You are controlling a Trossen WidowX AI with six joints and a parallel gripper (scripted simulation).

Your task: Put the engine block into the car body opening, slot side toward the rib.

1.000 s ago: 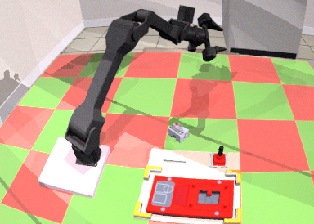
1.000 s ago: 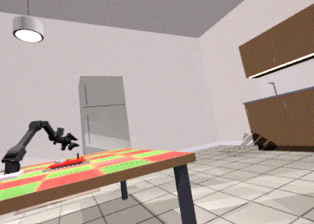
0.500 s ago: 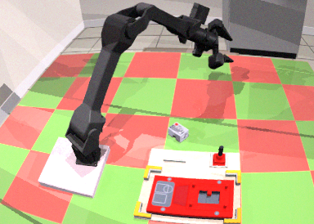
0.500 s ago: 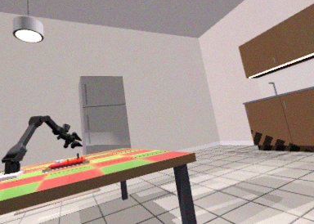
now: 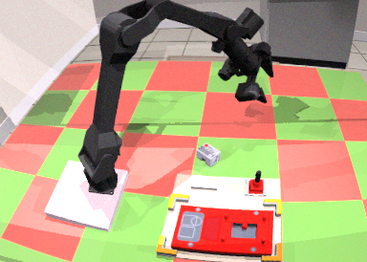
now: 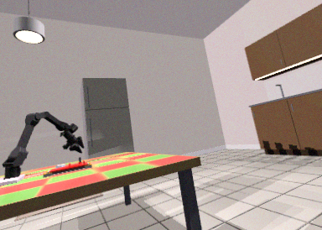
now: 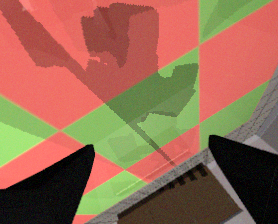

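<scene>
Now: gripper tip 18 cm past the grey engine block, 16 cm to the left of it and 9 cm above it.
</scene>
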